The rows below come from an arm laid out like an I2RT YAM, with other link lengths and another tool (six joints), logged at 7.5 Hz.
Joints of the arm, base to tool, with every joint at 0 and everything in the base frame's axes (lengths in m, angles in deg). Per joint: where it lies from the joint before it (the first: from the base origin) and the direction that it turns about. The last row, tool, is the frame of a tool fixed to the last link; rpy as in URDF.
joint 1: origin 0 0 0.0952 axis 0 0 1
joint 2: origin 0.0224 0.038 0.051 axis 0 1 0
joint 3: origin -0.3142 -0.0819 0 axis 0 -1 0
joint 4: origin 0.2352 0.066 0.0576 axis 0 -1 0
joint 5: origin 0.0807 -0.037 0.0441 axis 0 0 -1
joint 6: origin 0.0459 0 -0.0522 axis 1 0 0
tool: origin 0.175 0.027 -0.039 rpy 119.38 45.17 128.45
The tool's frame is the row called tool.
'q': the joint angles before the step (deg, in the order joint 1, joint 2, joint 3, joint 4, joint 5, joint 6). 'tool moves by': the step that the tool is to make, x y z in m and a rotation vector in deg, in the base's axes. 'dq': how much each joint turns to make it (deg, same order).
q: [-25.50 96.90 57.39 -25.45 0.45 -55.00]
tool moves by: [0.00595 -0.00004 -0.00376 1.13 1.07 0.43]
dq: [0.00 2.34 2.38 -1.49 -0.69 -0.16]
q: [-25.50 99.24 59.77 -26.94 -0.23 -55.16]
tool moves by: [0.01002 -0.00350 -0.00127 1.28 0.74 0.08]
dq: [-0.37 2.86 3.73 -2.09 -0.94 -0.09]
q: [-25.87 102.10 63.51 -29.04 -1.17 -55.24]
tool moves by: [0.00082 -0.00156 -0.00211 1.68 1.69 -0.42]
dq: [-0.63 2.25 3.10 -3.10 -0.79 0.08]
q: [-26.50 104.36 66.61 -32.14 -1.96 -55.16]
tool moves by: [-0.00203 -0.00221 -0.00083 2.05 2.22 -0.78]
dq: [-0.94 2.40 3.74 -4.24 -0.83 0.11]
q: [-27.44 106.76 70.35 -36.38 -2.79 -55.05]
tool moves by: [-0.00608 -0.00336 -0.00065 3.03 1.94 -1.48]
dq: [-1.97 2.23 3.47 -4.39 -1.81 0.00]
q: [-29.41 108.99 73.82 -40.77 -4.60 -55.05]
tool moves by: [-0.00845 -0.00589 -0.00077 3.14 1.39 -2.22]
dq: [-2.67 1.92 2.78 -3.66 -2.04 0.00]
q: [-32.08 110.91 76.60 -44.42 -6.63 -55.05]
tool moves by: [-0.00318 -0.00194 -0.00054 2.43 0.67 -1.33]
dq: [-1.55 1.51 2.08 -2.43 -1.69 0.09]
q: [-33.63 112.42 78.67 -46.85 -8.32 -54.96]
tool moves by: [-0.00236 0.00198 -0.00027 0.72 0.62 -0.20]
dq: [-0.11 0.33 0.40 -0.96 -0.24 0.13]
